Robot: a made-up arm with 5 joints. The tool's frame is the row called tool. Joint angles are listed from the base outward.
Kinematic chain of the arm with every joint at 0, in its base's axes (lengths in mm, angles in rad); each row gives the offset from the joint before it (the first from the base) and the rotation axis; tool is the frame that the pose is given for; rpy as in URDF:
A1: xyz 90 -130 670 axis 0.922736 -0.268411 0.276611
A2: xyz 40 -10 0 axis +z
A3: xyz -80 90 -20 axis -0.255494 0.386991 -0.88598
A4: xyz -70 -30 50 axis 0.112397 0.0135 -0.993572
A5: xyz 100 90 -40 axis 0.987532 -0.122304 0.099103
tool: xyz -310 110 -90 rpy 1.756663 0.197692 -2.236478
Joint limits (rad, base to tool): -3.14..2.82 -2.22..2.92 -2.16..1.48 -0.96..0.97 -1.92..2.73
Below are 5 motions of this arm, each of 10 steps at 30 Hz.
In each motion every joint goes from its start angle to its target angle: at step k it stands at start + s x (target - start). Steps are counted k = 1, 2, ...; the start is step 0. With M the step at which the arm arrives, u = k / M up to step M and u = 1 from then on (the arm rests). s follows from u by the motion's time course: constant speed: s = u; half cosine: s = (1 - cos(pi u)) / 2; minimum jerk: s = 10 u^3 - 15 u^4 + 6 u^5.
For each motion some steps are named. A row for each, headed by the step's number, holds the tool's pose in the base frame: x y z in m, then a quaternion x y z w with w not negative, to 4 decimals.
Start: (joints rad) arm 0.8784 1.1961 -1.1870 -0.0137 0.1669
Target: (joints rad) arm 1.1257 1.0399 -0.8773 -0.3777 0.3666
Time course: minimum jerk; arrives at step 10
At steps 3, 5, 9, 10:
3: 0.1479 -0.1857 0.2758 0.9164 0.3583 0.0735 0.1626
5: 0.1517 -0.1617 0.2698 0.9194 0.3525 0.0959 0.1454
9: 0.1547 -0.1304 0.2644 0.9221 0.3437 0.1237 0.1272
10: 0.1547 -0.1299 0.2644 0.9222 0.3436 0.1242 0.1269

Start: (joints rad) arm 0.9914 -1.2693 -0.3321 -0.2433 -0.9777
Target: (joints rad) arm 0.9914 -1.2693 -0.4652 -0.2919 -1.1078
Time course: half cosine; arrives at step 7
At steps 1, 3, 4, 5, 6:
1: -0.0392 0.2137 0.8180 0.1365 -0.6958 -0.6858 0.1639
3: -0.0480 0.2097 0.8008 0.1508 -0.7147 -0.6628 0.1647
4: -0.0530 0.2067 0.7893 0.1596 -0.7271 -0.6471 0.1647
5: -0.0572 0.2038 0.7788 0.1671 -0.7381 -0.6327 0.1643
6: -0.0598 0.2017 0.7714 0.1722 -0.7456 -0.6226 0.1637

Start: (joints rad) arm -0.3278 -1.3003 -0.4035 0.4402 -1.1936
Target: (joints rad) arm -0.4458 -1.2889 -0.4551 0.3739 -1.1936
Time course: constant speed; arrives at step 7
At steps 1, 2, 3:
1: 0.2203 0.1506 0.4090 -0.4909 -0.8307 -0.2559 0.0582
2: 0.2160 0.1463 0.4032 -0.4876 -0.8357 -0.2456 0.0593
3: 0.2117 0.1419 0.3975 -0.4842 -0.8406 -0.2353 0.0605

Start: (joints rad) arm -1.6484 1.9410 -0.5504 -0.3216 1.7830
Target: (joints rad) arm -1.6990 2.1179 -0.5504 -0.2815 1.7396
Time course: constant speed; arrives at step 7
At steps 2, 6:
2: 0.2495 -0.2823 1.0541 -0.3948 0.3474 -0.7825 0.3334
6: 0.2769 -0.2904 1.0429 -0.4138 0.3668 -0.7665 0.3266

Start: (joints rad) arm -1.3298 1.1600 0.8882 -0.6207 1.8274
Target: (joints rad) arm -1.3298 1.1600 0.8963 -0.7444 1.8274
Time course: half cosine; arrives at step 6
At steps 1, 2, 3, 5, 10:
1: -0.2152 0.0949 0.8821 -0.0319 -0.4039 -0.8762 0.2609
2: -0.2128 0.0942 0.8874 -0.0395 -0.3975 -0.8778 0.2645
3: -0.2093 0.0930 0.8946 -0.0498 -0.3886 -0.8798 0.2693
5: -0.2028 0.0909 0.9067 -0.0677 -0.3729 -0.8828 0.2775
10: -0.2017 0.0905 0.9086 -0.0704 -0.3705 -0.8832 0.2788

